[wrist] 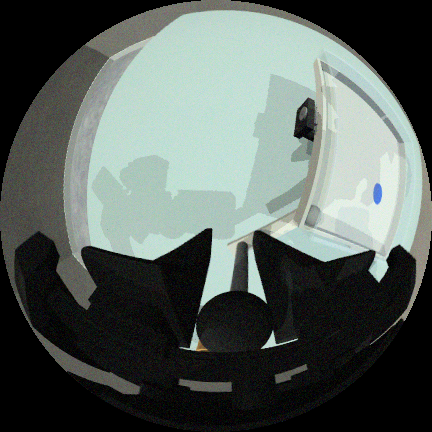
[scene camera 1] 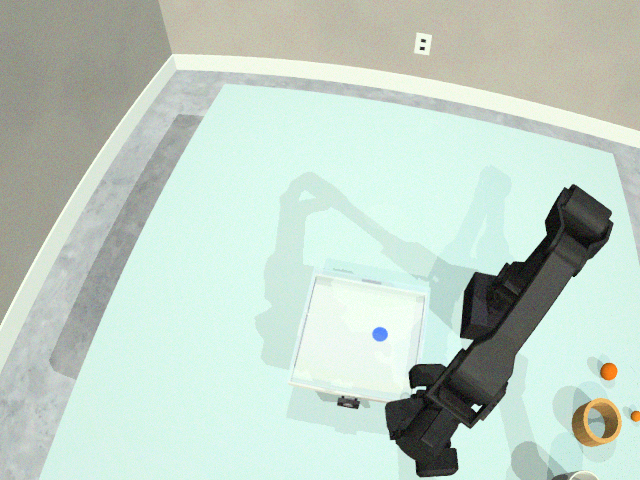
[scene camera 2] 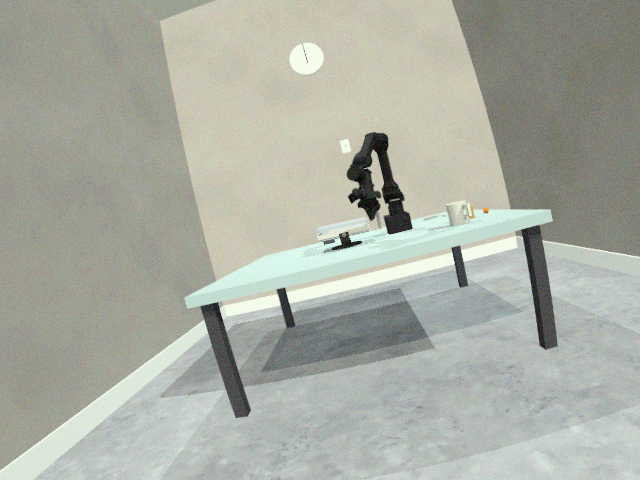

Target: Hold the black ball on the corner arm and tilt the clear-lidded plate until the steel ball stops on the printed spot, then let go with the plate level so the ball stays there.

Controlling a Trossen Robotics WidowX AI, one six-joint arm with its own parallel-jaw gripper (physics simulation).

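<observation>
The clear-lidded white plate [scene camera 1: 330,391] [scene camera 2: 343,230] [wrist: 317,150] sits raised above the table; its exact tilt is hard to judge. The blue printed spot [scene camera 1: 379,334] [wrist: 377,193] shows off-centre on it. The grey steel ball [wrist: 313,215] appears in the wrist view inside the plate's corner nearest the corner arm, away from the spot; in scene camera 1 that corner is partly hidden by my gripper. The black ball [wrist: 234,320] stands on a dark rod [wrist: 240,267] from the corner arm [wrist: 260,233]. My gripper [scene camera 1: 402,421] [scene camera 2: 371,214] [wrist: 232,235] is shut on the black ball.
A black pivot bracket [scene camera 1: 348,402] [scene camera 2: 344,237] [wrist: 304,119] is at the plate's side, over a black base [scene camera 2: 346,246]. A pale mug [scene camera 2: 456,212], an orange ring [scene camera 1: 577,427] and two orange balls [scene camera 1: 608,371] [scene camera 1: 635,415] are beyond the arm's base.
</observation>
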